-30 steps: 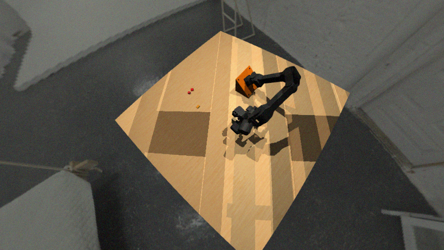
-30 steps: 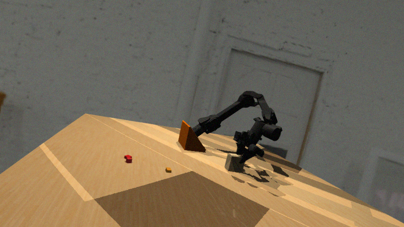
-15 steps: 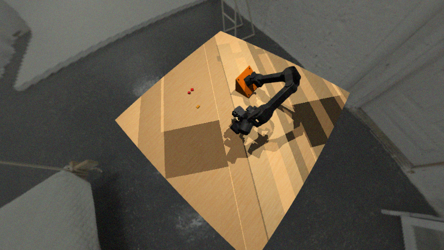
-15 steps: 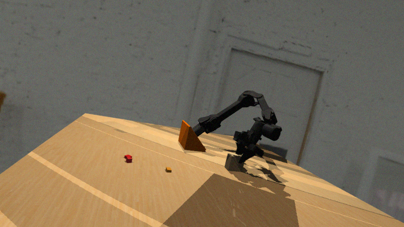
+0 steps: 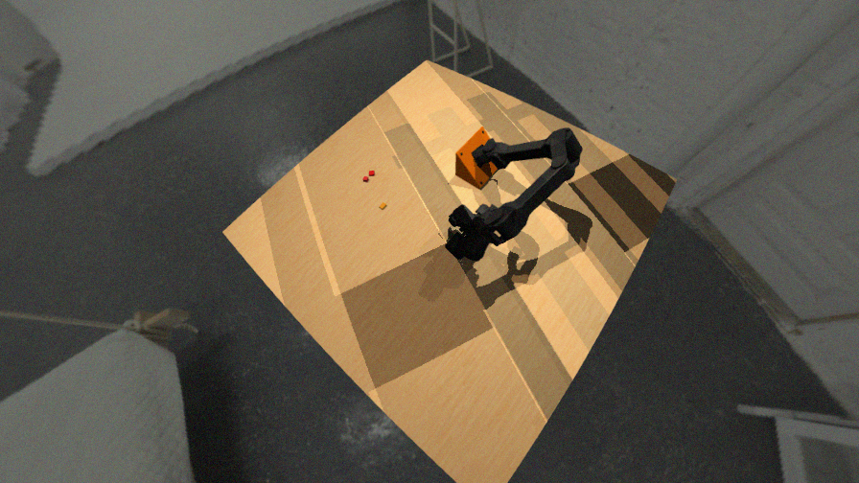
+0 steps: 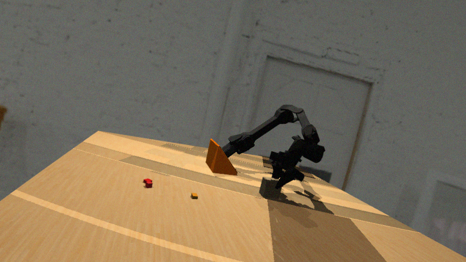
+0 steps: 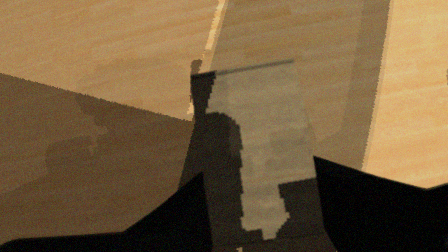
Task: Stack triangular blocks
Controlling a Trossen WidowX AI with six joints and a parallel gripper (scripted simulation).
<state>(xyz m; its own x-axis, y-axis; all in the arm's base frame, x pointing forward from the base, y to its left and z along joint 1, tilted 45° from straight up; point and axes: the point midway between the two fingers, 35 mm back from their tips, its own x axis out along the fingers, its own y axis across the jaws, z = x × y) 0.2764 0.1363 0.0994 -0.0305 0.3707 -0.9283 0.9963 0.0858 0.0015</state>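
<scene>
My gripper tip is now 30 mm to the left of the grey triangular block and 20 mm above it. The rest, counted from my gripper tip: small yellow cube: 310 mm to the right, 90 mm ahead, 30 mm below; then small brown piece: 140 mm behind, 90 mm to the left, 40 mm below; then red piece: 460 mm to the right, 60 mm ahead, 30 mm below.
</scene>
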